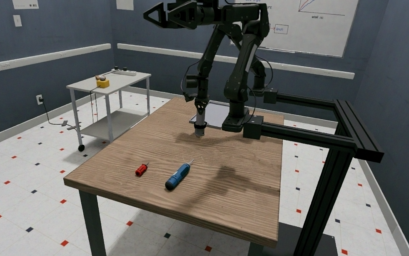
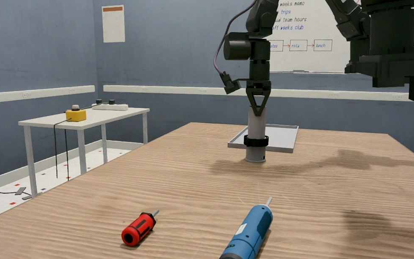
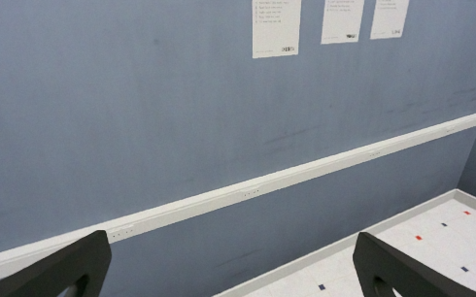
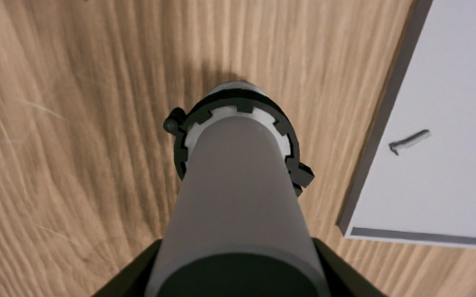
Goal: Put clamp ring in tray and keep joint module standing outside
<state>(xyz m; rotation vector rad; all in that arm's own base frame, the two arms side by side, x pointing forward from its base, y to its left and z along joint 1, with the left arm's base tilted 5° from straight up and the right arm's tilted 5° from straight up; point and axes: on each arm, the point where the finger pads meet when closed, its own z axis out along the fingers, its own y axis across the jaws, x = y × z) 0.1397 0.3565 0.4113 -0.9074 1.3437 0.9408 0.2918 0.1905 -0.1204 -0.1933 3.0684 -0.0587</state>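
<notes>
Now: right hand 1 cm short of the grey link tube and 3 cm above it. Also, from my right hand: small screw (1 cm ahead, 14 cm to the right, 14 cm below); dark clamp ring (8 cm below); grey joint module (1 cm ahead, 11 cm below).
</notes>
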